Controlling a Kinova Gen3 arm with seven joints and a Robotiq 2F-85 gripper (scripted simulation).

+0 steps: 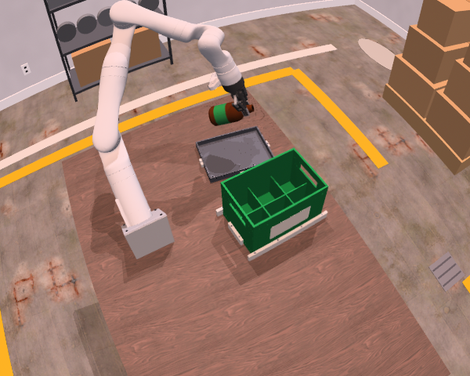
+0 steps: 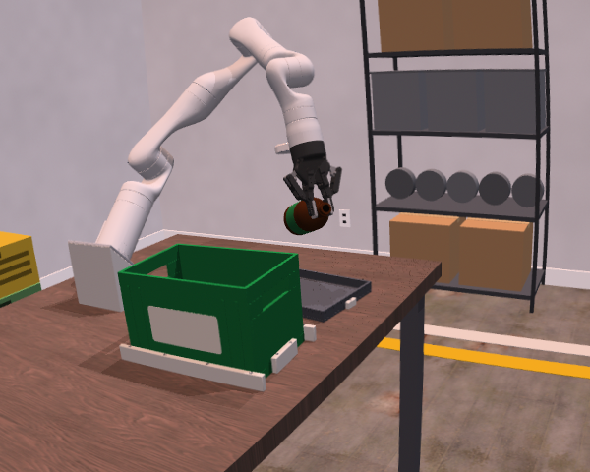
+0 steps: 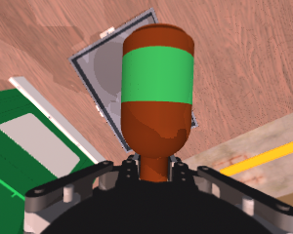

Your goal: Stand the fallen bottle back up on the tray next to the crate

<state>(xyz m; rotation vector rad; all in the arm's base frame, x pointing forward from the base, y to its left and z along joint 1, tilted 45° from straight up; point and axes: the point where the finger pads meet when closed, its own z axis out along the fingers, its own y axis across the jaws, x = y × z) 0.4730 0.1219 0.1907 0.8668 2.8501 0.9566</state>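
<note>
The bottle lies 4 cm behind my hand, 2 cm to the left of it and 2 cm below it. Also, from my hand: green crate 5 cm behind, 32 cm to the right, 12 cm below; dark grey tray 5 cm behind, 2 cm to the right, 19 cm below.
</note>
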